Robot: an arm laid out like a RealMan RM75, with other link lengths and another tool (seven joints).
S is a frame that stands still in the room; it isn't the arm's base.
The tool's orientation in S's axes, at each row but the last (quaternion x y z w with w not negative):
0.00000, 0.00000, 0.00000, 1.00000
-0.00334, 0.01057, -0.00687, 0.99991
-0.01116, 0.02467, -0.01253, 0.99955
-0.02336, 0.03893, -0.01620, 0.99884
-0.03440, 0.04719, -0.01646, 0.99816
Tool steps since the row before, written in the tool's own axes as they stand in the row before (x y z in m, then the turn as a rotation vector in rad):
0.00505, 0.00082, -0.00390, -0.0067, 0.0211, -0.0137
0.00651, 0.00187, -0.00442, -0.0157, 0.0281, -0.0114
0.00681, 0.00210, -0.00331, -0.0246, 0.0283, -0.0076
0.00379, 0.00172, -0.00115, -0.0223, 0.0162, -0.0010
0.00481, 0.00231, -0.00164, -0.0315, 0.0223, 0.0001
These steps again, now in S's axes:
0.00505, 0.00082, -0.00390, -0.0067, 0.0211, -0.0137
0.00644, 0.00175, -0.00457, -0.0156, 0.0282, -0.0113
0.00669, 0.00185, -0.00369, -0.0242, 0.0287, -0.0070
0.00374, 0.00154, -0.00152, -0.0218, 0.0169, -0.0001
0.00470, 0.00202, -0.00224, -0.0307, 0.0234, 0.0015

